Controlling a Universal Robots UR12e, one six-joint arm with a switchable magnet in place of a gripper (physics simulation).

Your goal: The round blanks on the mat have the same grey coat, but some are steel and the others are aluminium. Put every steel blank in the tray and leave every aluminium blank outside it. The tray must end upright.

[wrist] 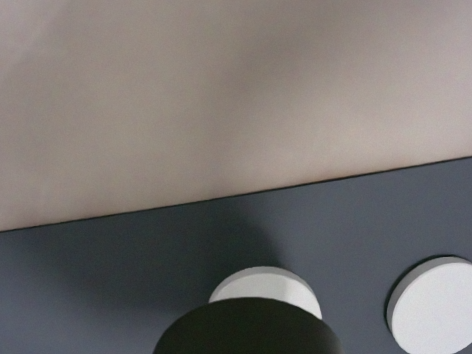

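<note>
The magnet is the dark round shape at the bottom centre of the wrist view. It is right over a round grey blank, whose far rim shows above the magnet's edge; the rest of this blank is hidden. It looks level with the mat, but whether the magnet touches or holds it cannot be told. A second blank lies flat on the dark mat at the lower right, apart from the first and partly cut off by the frame. Steel and aluminium look alike here. The tray does not show in this view.
The mat's straight edge crosses the view, rising from left to right. Beyond it the pale beige table surface fills the upper part. A soft dark shadow lies on the mat to the left of and above the blank under the magnet.
</note>
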